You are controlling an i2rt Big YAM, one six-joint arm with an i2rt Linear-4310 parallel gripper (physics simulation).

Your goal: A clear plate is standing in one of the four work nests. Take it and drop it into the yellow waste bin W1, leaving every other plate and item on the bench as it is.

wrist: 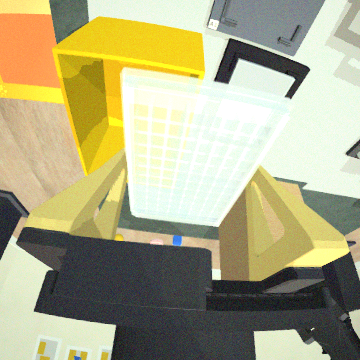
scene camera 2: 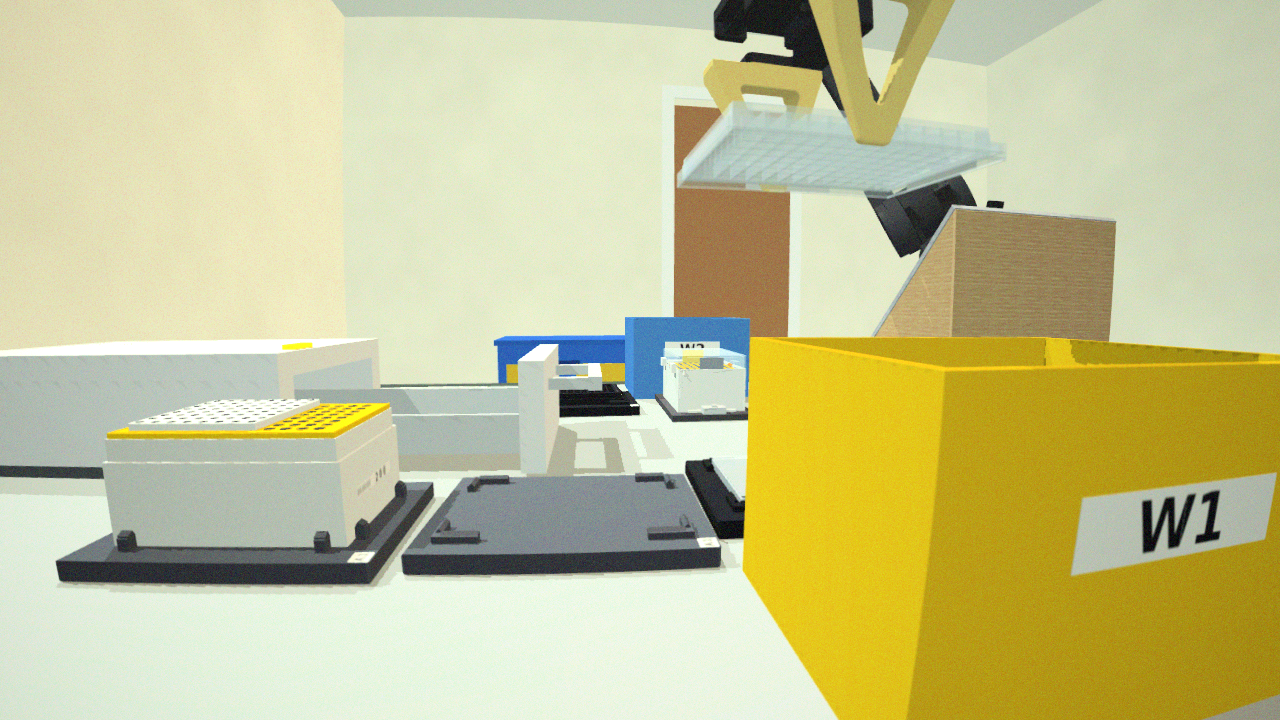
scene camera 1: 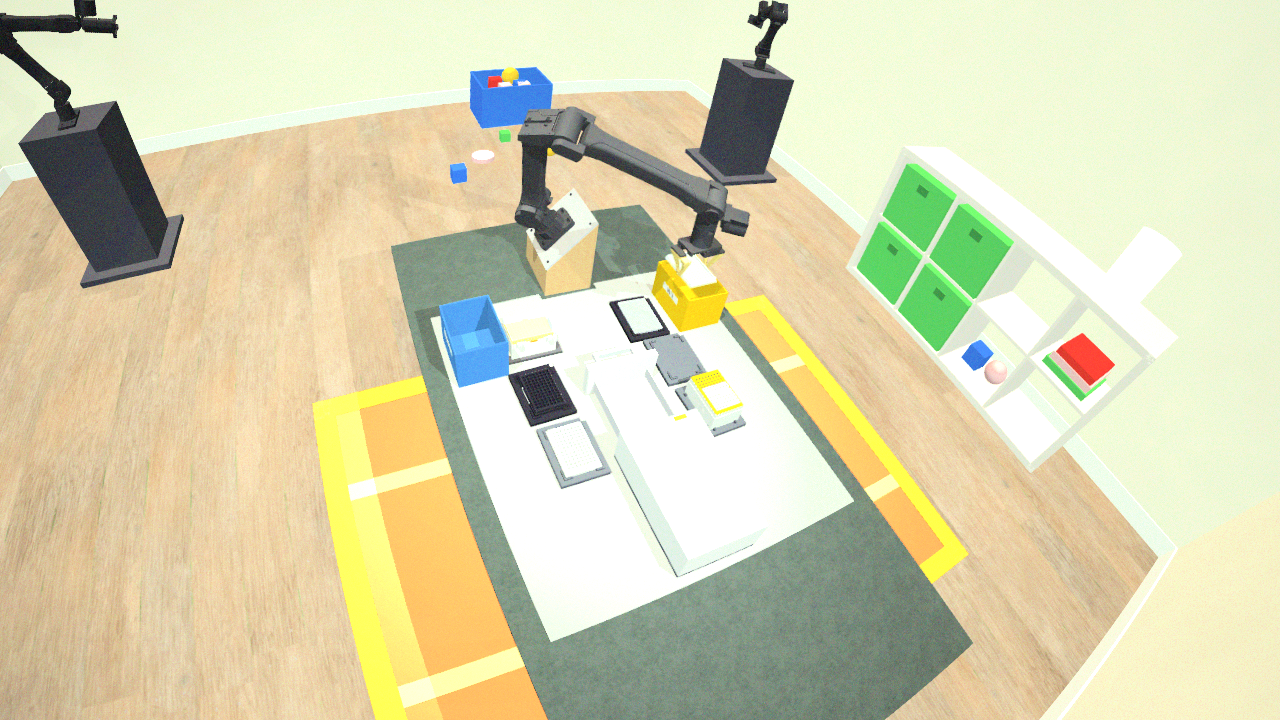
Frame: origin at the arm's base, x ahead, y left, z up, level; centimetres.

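Where they show: gripper, between the fingertips: (wrist: 189,159) (scene camera 2: 814,172) (scene camera 1: 691,271); arm's base, origin of its link: (scene camera 2: 977,294) (scene camera 1: 555,229).
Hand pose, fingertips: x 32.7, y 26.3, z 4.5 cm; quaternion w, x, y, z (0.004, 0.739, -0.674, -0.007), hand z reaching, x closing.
Things, the pixels of their centre, and the offset from my fingertips.
- clear gridded plate, middle of its body: (scene camera 2: 826,158) (wrist: 187,173) (scene camera 1: 691,268) dz +0.7, dx -0.6, dy +0.0 cm
- yellow waste bin W1, middle of its body: (scene camera 2: 1003,492) (wrist: 137,107) (scene camera 1: 688,292) dz -13.9, dx -6.0, dy +6.1 cm
- dark grey nest, middle of its body: (scene camera 2: 568,511) (scene camera 1: 675,357) dz -19.0, dx +12.0, dy -7.1 cm
- pale plate, middle of its body: (wrist: 246,106) (scene camera 1: 639,315) dz -18.3, dx -5.1, dy -9.8 cm
- tip box, middle of its body: (scene camera 2: 267,463) (scene camera 1: 714,398) dz -15.5, dx +29.8, dy -6.4 cm
- white instrument, middle of its body: (scene camera 2: 183,395) (scene camera 1: 687,489) dz -14.6, dx +50.6, dy -26.0 cm
- Blue bin W2, middle of its body: (scene camera 2: 683,354) (scene camera 1: 473,340) dz -13.9, dx -5.3, dy -57.7 cm
The clear gridded plate (scene camera 1: 693,270) (scene camera 2: 778,154) (wrist: 200,145) is held roughly level, high above the bench. My gripper (scene camera 1: 694,257) (scene camera 2: 823,161) (wrist: 189,159) is shut on its two long sides. The yellow waste bin W1 (scene camera 1: 702,311) (scene camera 2: 841,501) (wrist: 150,42) stands below. In the wrist view the plate overlaps the right part of the bin's opening and reaches past its right wall; the left part of the opening shows beside it. The plate is apart from the bin, well above its rim. A dark grey nest (scene camera 1: 673,360) (scene camera 2: 572,519) (wrist: 270,22) beside the bin is empty.
A black nest holding a pale plate (scene camera 1: 640,316) (wrist: 262,80) is near the bin. A tip box (scene camera 1: 716,395) (scene camera 2: 232,492) stands beyond the empty nest. The white instrument (scene camera 1: 680,492) (scene camera 2: 179,385) has its tray out. Blue bin W2 (scene camera 1: 487,358) (scene camera 2: 687,331) stands across the bench.
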